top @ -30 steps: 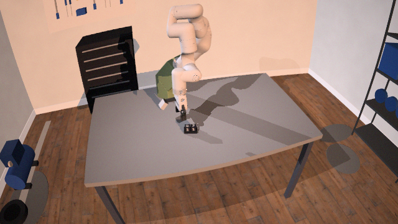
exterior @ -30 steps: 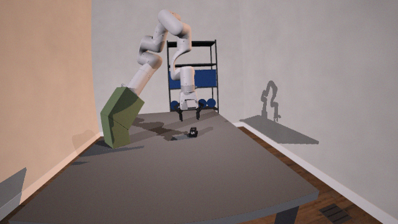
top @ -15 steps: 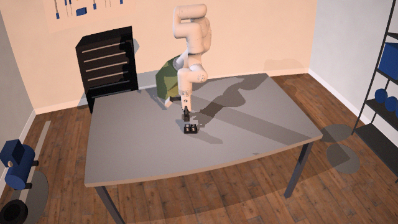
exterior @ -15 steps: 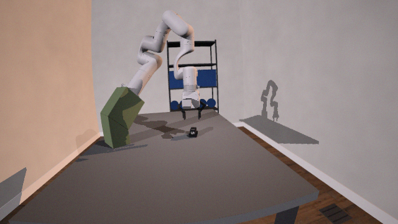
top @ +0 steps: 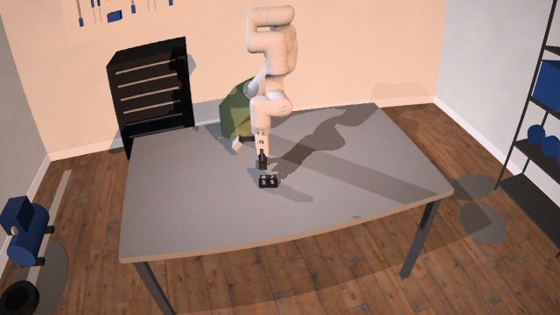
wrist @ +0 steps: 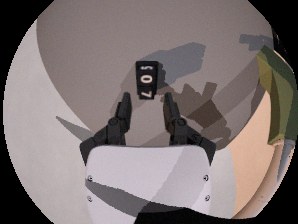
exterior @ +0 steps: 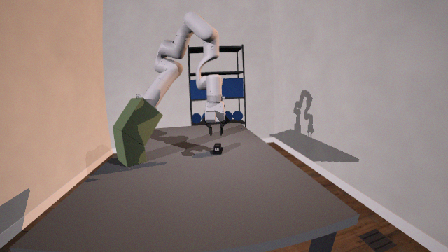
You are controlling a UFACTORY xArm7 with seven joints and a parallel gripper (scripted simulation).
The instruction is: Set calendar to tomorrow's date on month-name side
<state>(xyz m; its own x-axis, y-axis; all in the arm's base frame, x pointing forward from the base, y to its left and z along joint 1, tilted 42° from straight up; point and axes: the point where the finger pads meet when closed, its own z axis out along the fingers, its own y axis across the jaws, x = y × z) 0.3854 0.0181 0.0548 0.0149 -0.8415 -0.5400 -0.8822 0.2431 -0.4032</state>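
Now: hand 11 cm above the black calendar tray and 2 cm to the right of it.
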